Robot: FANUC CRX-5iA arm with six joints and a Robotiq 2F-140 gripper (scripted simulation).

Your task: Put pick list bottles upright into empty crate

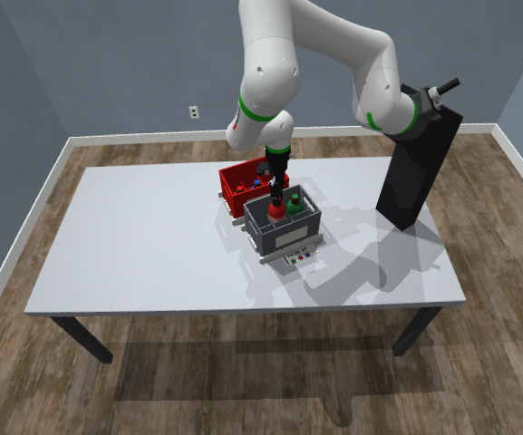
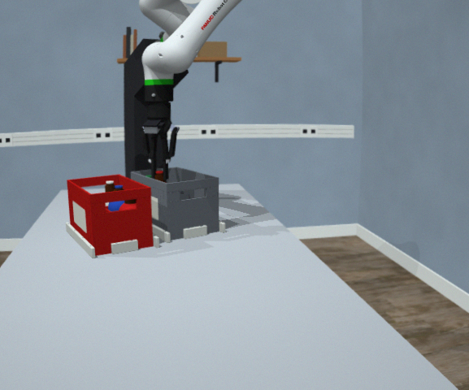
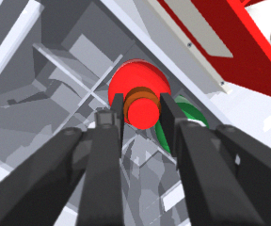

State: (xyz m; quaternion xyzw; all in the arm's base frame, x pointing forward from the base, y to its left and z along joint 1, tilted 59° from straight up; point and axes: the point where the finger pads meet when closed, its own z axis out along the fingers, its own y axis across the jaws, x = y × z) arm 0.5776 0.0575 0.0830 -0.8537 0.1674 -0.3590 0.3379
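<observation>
Right now the red bottle is 80 mm below my hand. The rest, counted from my hand: grey crate: 110 mm below, 30 mm to the left, 30 mm behind; then blue-label bottle: 120 mm ahead, 110 mm below, 100 mm to the right; then green-label bottle: 110 mm below, 60 mm to the right, 60 mm behind.
</observation>
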